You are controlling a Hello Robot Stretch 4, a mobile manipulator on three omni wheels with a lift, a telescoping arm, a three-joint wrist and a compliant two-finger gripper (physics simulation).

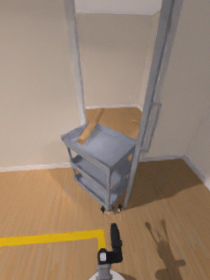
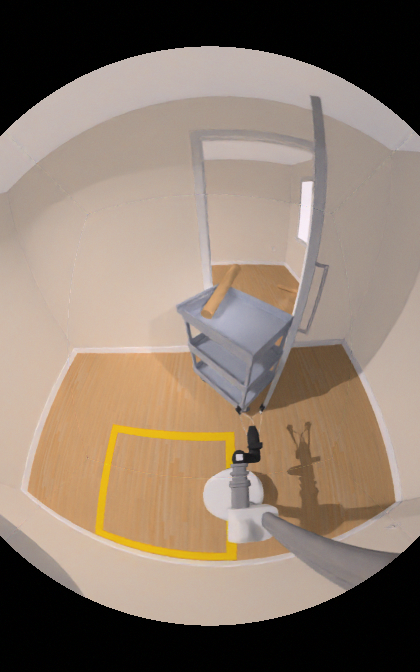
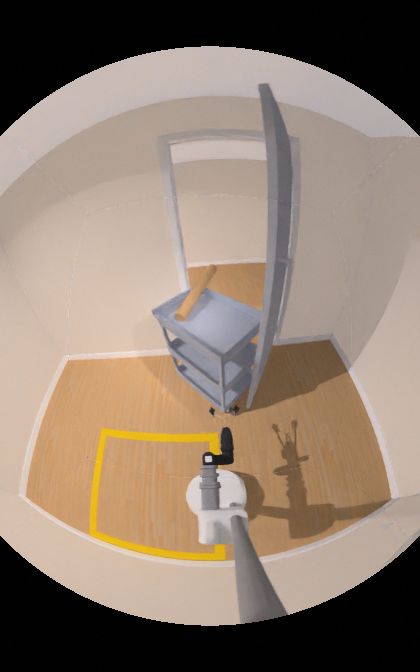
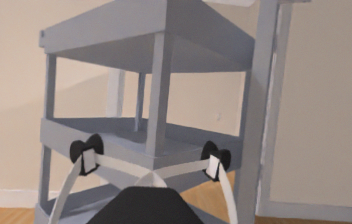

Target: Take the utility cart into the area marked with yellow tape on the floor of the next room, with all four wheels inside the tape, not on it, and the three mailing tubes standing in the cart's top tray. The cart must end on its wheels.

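Places are measured from the robot's base along level axes (x left, y up, z ahead), in centimetres.
Pixels of known places: gripper, fingertip midpoint: [image 1: 111, 204] [image 4: 153, 150].
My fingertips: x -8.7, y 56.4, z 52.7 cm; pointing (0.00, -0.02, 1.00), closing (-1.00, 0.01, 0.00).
Behind a point stands the place of what it marks.
The grey three-shelf utility cart [image 1: 86, 153] {y 82.9, x 9.0, z 85.8 cm} [image 2: 215, 334] [image 3: 190, 335] [image 4: 159, 95] {y 63.0, x -9.0, z 67.6 cm} stands upright at the doorway, turned cornerwise to me. One tan mailing tube [image 1: 89, 131] {y 85.5, x 6.6, z 117.4 cm} [image 2: 220, 292] [image 3: 196, 294] leans across the back left rim of its top tray, tilted, with its low end in the tray. A thin tan object [image 2: 287, 288] lies on the floor beyond the doorway; I cannot tell if it is a tube. My gripper [image 1: 111, 208] {y 56.4, x -8.7, z 52.7 cm} [image 2: 250, 409] [image 3: 224, 411] [image 4: 153, 150] {y 56.4, x -8.7, z 52.7 cm} is open and empty, in front of the cart's near corner post. The yellow tape [image 1: 50, 238] {y -2.8, x 54.7, z 49.8 cm} [image 2: 172, 434] [image 3: 160, 436] outlines a rectangle nearer me, left of my arm.
The open door leaf [image 1: 147, 110] {y 125.4, x -31.6, z 73.3 cm} [image 2: 318, 200] [image 3: 277, 200] [image 4: 260, 100] {y 64.0, x -31.3, z 73.4 cm} stands close along the cart's right side; contact is unclear. The left door jamb [image 2: 202, 210] rises behind the cart. My white base [image 2: 215, 495] [image 3: 195, 495] overlaps the tape's right line.
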